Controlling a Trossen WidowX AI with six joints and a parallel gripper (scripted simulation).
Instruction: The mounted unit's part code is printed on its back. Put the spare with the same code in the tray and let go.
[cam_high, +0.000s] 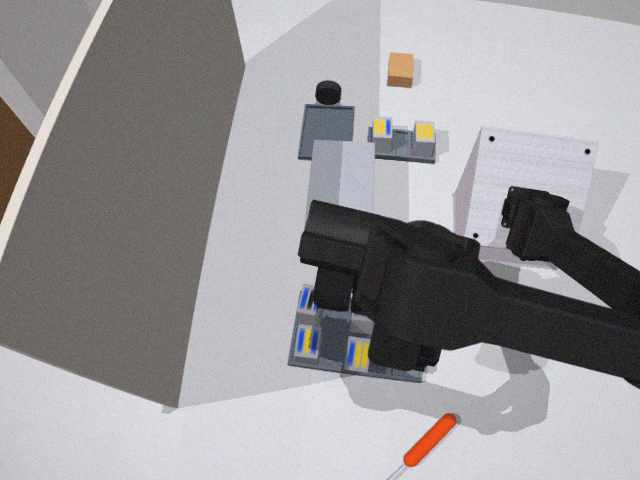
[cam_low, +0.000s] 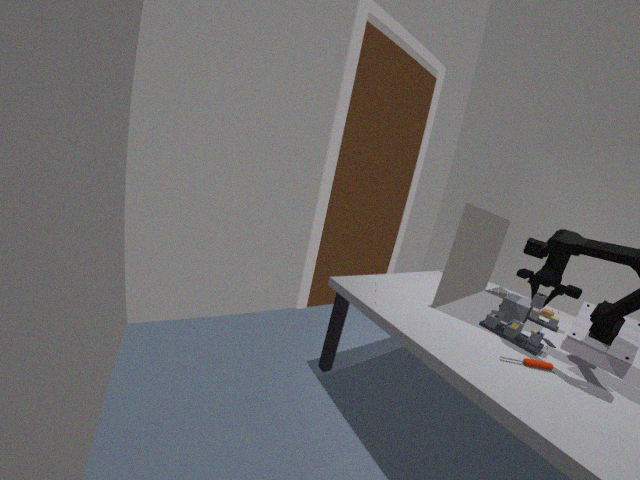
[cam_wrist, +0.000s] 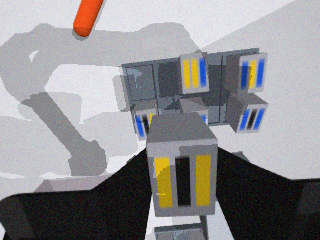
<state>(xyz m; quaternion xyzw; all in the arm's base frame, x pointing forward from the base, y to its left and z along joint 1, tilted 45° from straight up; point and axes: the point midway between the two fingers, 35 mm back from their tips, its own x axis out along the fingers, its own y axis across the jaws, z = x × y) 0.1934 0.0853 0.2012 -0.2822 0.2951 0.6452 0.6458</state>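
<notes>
Now: the dark flat tray 380 mm to the right of my gripper tip, 150 mm below it and 140 mm ahead of it. The rest, counted from my gripper tip: tall grey panel: 320 mm ahead, 190 mm to the right, 70 mm above; rack: 370 mm to the right, 150 mm below; mounted unit: 200 mm to the right, 110 mm below, 90 mm ahead.
</notes>
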